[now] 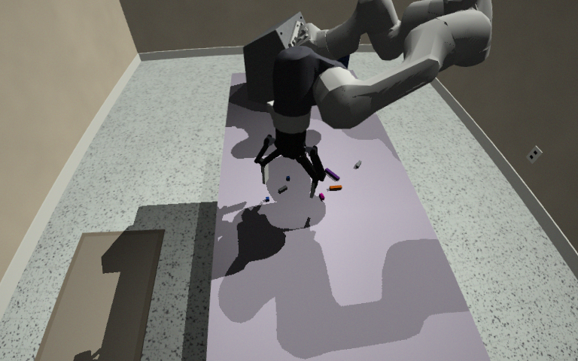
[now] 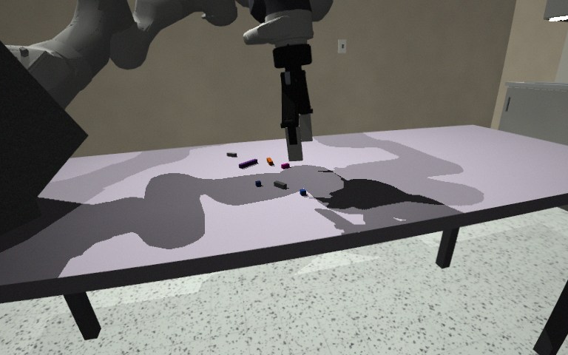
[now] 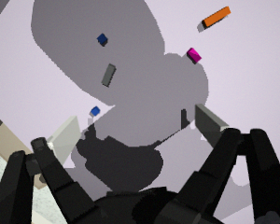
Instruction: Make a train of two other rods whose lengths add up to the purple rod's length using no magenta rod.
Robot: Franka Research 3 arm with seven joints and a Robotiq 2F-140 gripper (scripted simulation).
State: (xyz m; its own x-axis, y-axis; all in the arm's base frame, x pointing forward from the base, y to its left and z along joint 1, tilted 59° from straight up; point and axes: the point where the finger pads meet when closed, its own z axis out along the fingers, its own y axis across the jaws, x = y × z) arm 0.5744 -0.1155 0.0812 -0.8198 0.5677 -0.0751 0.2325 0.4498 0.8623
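My gripper is now 11 cm to the right of the magenta rod, 8 cm above it and 3 cm past it. The rest, counted from my hand: purple rod: 14 cm to the left, 13 cm behind, 8 cm below; then orange rod: 15 cm to the left, 8 cm below, 7 cm behind.
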